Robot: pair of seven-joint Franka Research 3 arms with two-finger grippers.
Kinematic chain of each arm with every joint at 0, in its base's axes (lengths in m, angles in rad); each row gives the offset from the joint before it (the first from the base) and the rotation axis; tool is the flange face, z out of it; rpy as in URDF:
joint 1: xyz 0 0 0.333 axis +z
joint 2: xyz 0 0 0 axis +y
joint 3: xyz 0 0 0.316 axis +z
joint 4: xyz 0.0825 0 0 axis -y
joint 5: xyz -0.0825 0 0.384 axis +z
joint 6: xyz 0 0 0 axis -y
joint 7: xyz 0.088 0 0 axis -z
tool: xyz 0 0 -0.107 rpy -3.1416 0 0
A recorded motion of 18 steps. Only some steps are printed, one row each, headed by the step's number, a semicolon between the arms.
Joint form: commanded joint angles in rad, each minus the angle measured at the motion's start. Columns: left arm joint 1, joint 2, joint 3, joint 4, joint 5, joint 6, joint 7; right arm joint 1, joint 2, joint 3, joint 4, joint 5, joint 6, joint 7.
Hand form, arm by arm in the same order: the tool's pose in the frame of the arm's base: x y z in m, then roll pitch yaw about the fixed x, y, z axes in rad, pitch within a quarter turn. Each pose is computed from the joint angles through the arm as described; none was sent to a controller.
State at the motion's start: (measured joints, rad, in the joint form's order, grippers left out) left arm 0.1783 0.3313 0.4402 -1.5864 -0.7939 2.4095 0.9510; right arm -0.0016 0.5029 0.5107 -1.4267 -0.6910 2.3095 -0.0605
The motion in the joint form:
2: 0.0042 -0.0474 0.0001 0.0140 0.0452 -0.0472 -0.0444; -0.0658 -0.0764 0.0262 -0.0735 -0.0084 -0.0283 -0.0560
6: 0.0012 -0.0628 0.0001 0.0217 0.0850 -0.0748 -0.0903; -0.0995 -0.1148 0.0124 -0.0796 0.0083 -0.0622 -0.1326
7: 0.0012 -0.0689 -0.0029 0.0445 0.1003 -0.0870 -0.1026; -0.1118 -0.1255 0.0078 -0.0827 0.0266 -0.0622 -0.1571
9: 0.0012 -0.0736 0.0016 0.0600 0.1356 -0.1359 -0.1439; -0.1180 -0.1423 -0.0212 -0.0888 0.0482 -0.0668 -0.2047
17: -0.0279 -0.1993 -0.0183 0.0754 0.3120 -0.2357 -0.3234; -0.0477 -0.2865 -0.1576 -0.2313 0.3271 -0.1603 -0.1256
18: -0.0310 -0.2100 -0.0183 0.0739 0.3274 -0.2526 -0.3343; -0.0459 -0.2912 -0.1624 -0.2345 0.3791 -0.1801 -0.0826
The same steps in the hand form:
2: 0.5814 0.3614 0.5517 3.0728 -0.7463 0.0917; 0.6650 0.2481 0.4970 2.6241 -0.2850 0.9253
6: 0.5797 0.3569 0.5622 3.0626 -0.7277 0.1035; 0.6674 0.2166 0.5133 2.5975 -0.2349 0.9311
7: 0.5810 0.3537 0.5763 3.0746 -0.7371 0.0892; 0.6684 0.2066 0.5178 2.5997 -0.2320 0.9301
9: 0.5793 0.3517 0.5819 3.0564 -0.7014 0.1022; 0.6710 0.1871 0.5219 2.5938 -0.2083 0.9313
17: 0.5572 0.3149 0.6525 3.0623 -0.6683 0.1189; 0.6317 0.1629 0.5182 2.8140 -0.2102 0.6618
18: 0.5543 0.3119 0.6559 3.0620 -0.6564 0.1169; 0.6288 0.1622 0.5166 2.8733 -0.2193 0.5865

